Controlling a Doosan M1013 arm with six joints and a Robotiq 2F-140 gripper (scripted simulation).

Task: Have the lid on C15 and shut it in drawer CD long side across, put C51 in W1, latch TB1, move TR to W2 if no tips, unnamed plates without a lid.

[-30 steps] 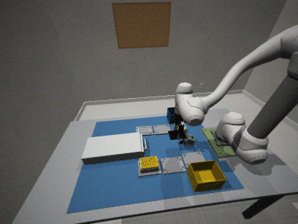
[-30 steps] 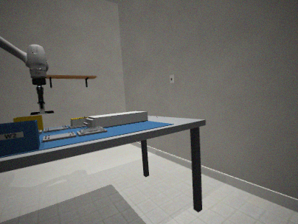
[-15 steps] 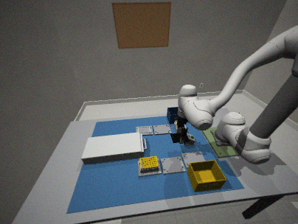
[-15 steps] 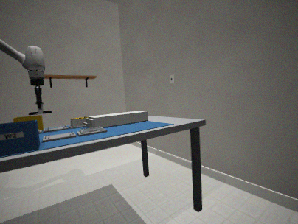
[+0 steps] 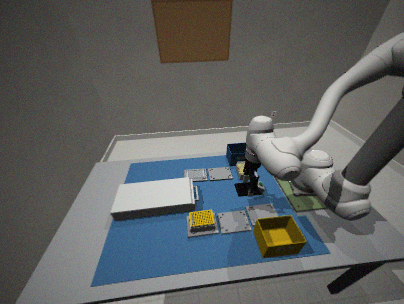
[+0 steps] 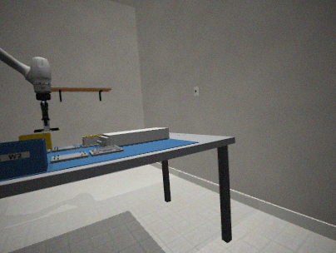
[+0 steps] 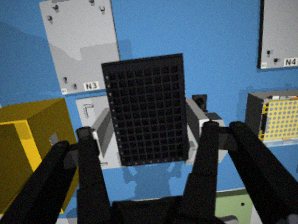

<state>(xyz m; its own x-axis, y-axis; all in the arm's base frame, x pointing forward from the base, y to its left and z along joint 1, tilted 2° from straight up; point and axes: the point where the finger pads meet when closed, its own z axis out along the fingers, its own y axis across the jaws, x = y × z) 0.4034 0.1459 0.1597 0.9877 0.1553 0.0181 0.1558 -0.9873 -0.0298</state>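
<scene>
Right now my hand is 90 mm past the DONE key box, 110 mm to the left of it and 110 mm above it. Also, from my hand: black plate (20 mm below); grey nest N3 (80 mm ahead, 120 mm to the left, 160 mm below); N1 label (180 mm ahead, 130 mm to the left, 150 mm below).
</scene>
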